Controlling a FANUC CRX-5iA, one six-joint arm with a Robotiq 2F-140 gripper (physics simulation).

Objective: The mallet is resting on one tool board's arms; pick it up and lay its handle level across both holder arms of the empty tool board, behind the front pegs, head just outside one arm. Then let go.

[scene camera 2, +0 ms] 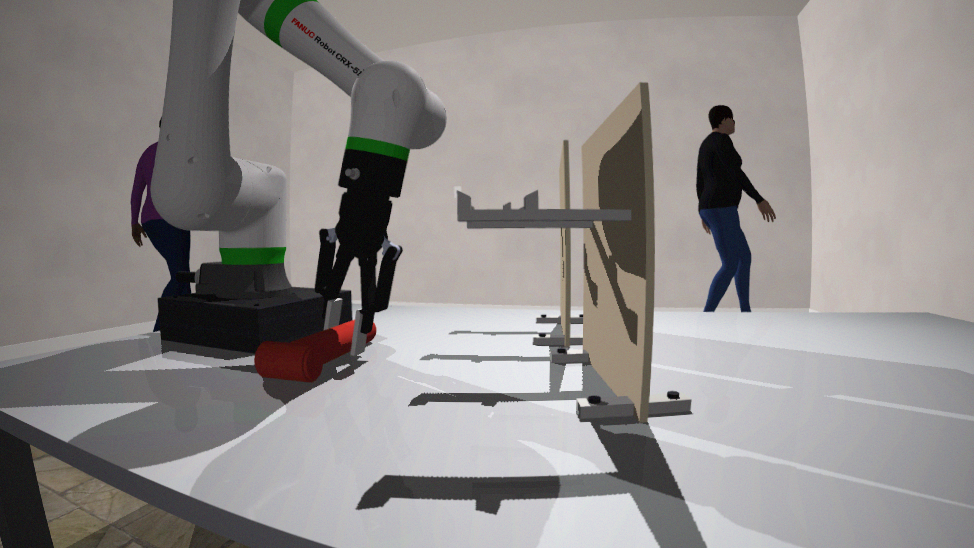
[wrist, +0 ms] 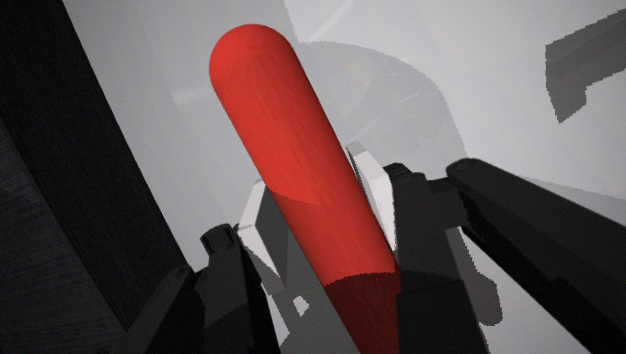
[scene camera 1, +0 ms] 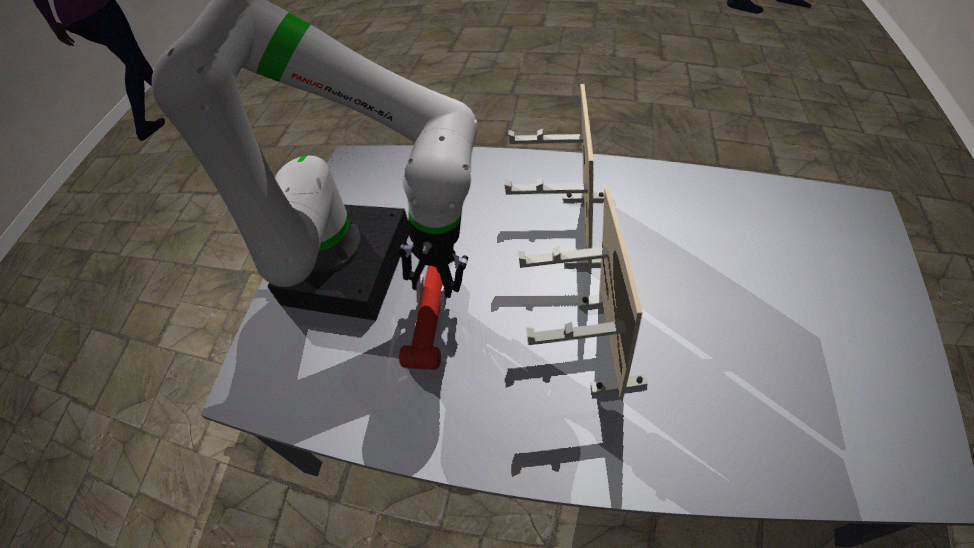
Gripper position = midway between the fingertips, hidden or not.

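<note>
My gripper (scene camera 2: 343, 347) has its grip on a red mallet (scene camera 2: 302, 360), and the mallet is still resting on the table. In the wrist view you'd get my gripper (wrist: 316, 184) along with the mallet (wrist: 255, 72), and scene camera 1 gives you my gripper (scene camera 1: 431, 299) and the mallet (scene camera 1: 421, 354) as well. There's a tool board (scene camera 2: 618, 220) here too, plus a tool board (scene camera 1: 578, 192).
</note>
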